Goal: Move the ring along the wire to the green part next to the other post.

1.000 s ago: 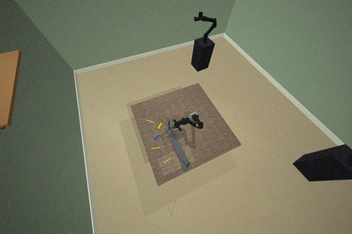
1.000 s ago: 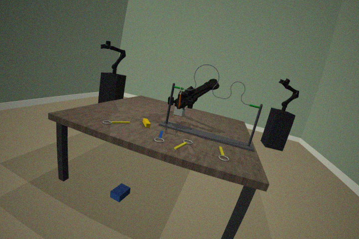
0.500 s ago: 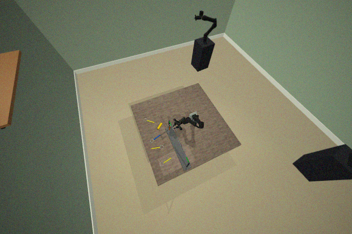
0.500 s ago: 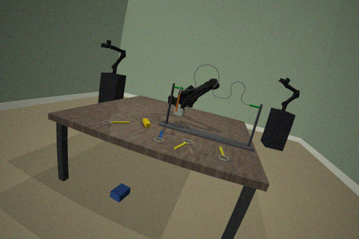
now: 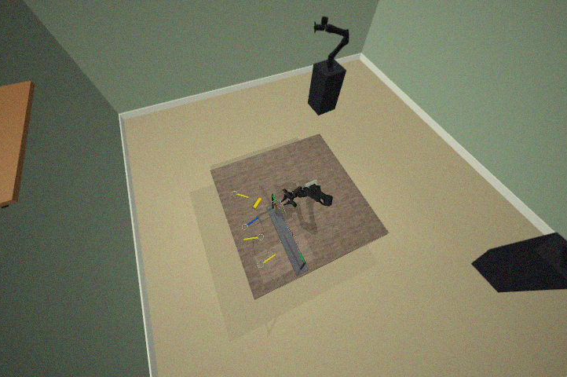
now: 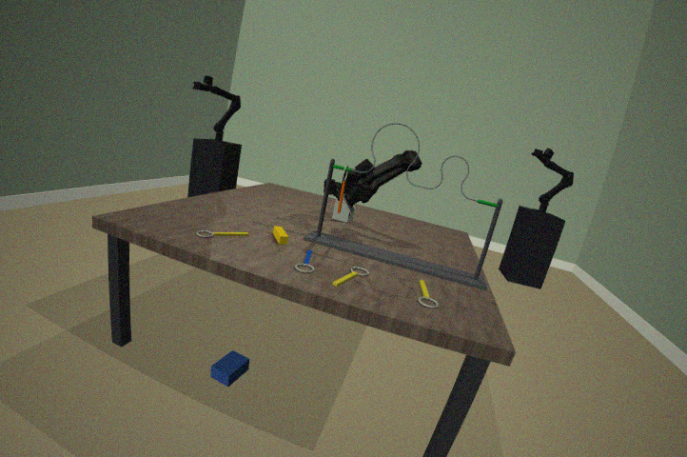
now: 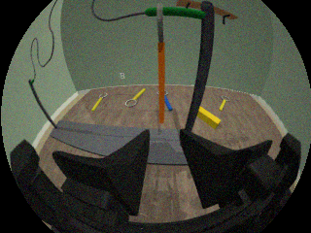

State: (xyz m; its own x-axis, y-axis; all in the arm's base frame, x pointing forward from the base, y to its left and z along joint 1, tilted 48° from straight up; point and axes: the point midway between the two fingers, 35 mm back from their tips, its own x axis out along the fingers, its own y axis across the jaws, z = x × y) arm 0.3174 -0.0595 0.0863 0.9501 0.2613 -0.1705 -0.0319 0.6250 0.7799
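The orange-handled ring lies 7 cm ahead of my gripper tip and 7 cm above it. The rest, counted from my gripper tip: blue block: 33 cm ahead, 23 cm to the right, 63 cm below; then yellow block: 17 cm ahead, 17 cm to the right, 14 cm below; then blue-handled ring: 33 cm ahead, 2 cm to the right, 15 cm below.
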